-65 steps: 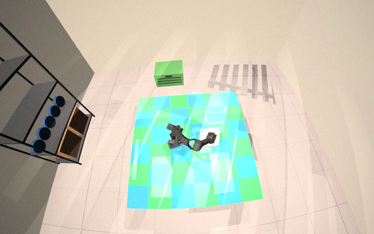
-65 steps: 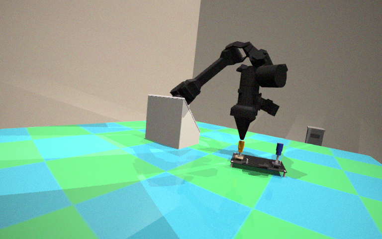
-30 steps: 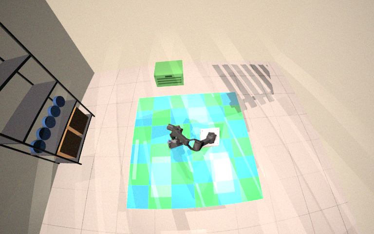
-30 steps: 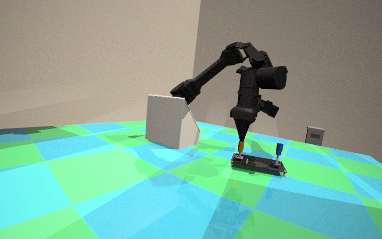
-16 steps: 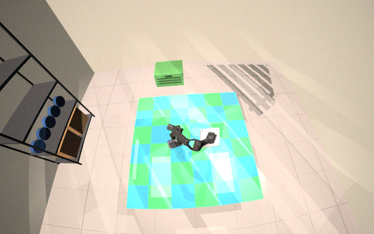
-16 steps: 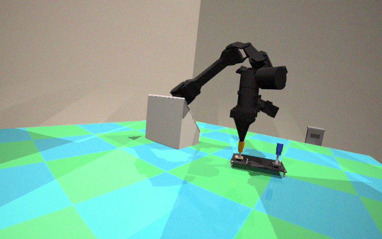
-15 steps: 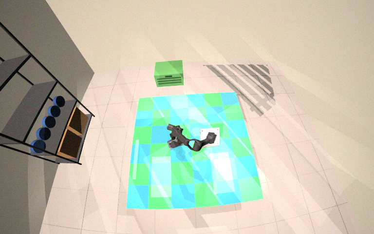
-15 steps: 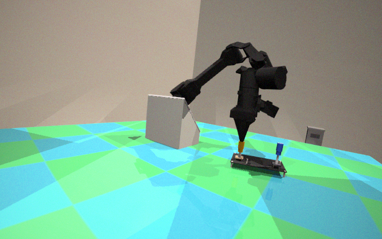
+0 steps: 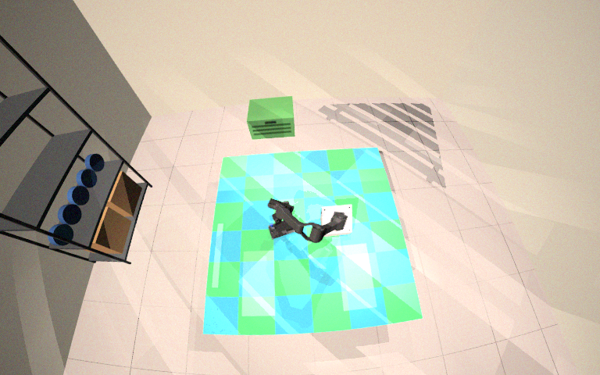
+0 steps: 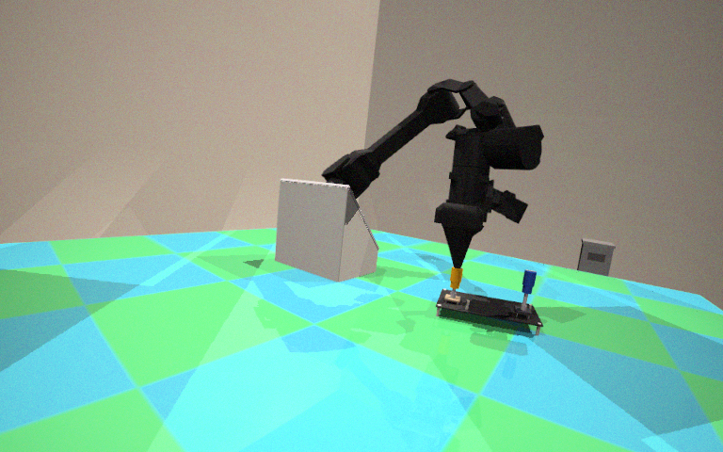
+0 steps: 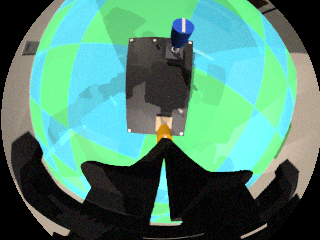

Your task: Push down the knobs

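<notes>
Now: gripper tip 1 cm above the orange knob. The rest, counted from my gripper tip: blue knob 10 cm ahead, 4 cm to the left.
</notes>
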